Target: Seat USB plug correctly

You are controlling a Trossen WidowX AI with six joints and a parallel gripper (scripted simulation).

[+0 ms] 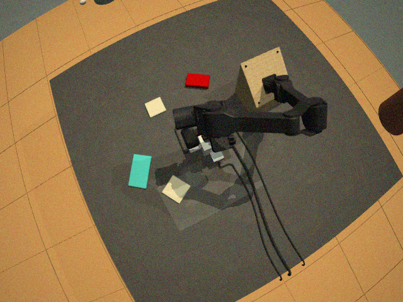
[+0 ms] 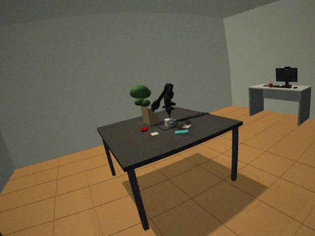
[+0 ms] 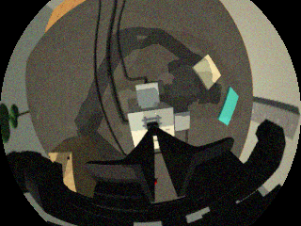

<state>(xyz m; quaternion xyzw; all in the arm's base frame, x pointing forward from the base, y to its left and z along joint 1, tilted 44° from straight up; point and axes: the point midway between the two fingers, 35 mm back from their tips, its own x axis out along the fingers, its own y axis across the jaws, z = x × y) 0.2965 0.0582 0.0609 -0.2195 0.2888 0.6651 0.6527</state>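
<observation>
Now: the dark USB plug 20 mm below my gripper tip. Round my gripper tip: red block (290 mm to the right, 110 mm below, 90 mm behind); then cream tile (190 mm ahead, 110 mm below, 80 mm to the left); then teal block (280 mm ahead, 110 mm below, 50 mm to the right).
</observation>
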